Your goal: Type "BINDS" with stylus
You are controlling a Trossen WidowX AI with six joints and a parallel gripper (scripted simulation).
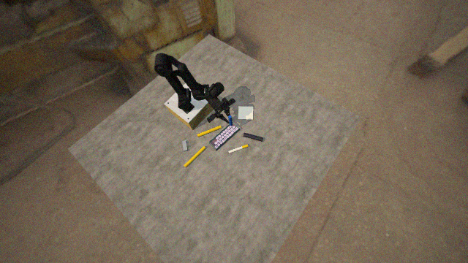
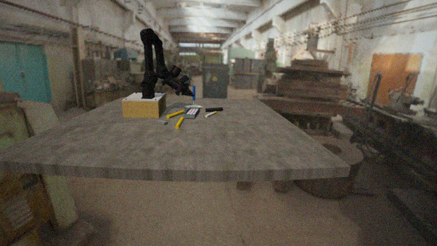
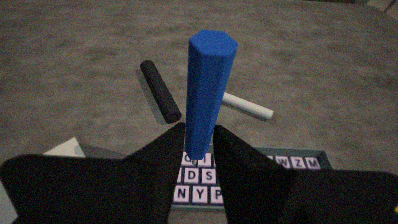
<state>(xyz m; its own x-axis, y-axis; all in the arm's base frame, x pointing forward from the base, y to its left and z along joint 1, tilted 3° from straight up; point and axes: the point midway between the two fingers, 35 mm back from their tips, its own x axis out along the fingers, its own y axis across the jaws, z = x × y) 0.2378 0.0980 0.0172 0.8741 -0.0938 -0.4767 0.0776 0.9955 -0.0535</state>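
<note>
My gripper tip is 120 mm short of the white-and-yellow stick, 60 mm to the left of it and 100 mm above it. From my gripper tip the other things lie so: blue stylus: 20 mm below; black rod: 130 mm ahead, 50 mm to the left, 100 mm below; white sheet: 10 mm behind, 150 mm to the left, 110 mm below.
</note>
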